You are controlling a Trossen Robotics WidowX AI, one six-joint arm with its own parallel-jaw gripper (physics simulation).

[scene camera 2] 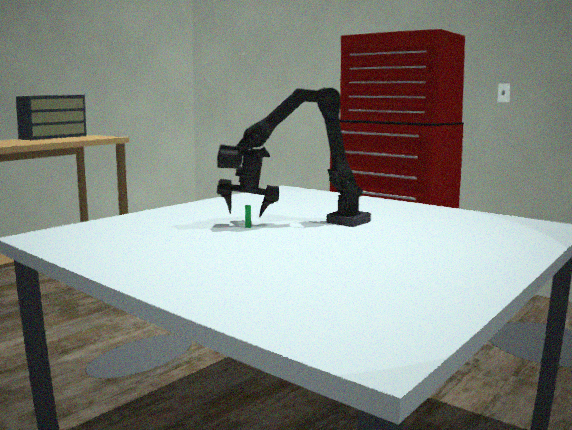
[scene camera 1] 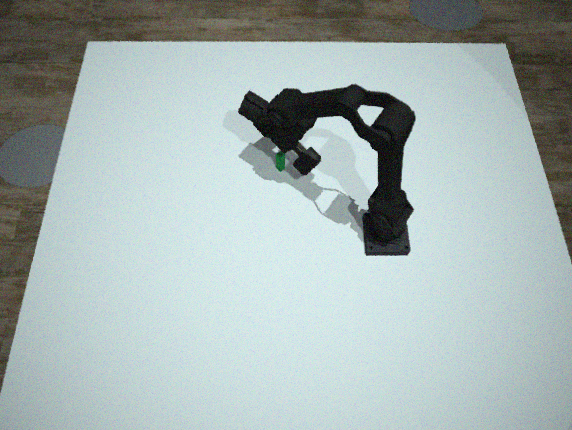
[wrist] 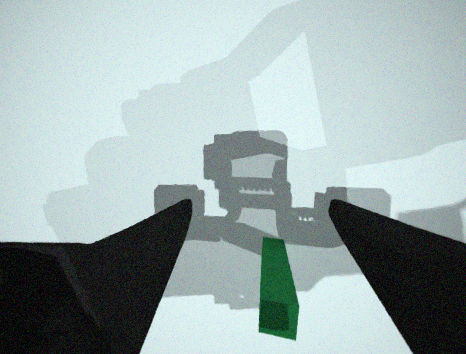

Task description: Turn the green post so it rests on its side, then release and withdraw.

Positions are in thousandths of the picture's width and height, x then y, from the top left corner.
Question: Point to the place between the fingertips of my gripper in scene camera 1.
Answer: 506,350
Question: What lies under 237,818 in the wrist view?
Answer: My gripper.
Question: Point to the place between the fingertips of my gripper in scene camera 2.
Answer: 429,499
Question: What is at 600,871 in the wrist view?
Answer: A green post.
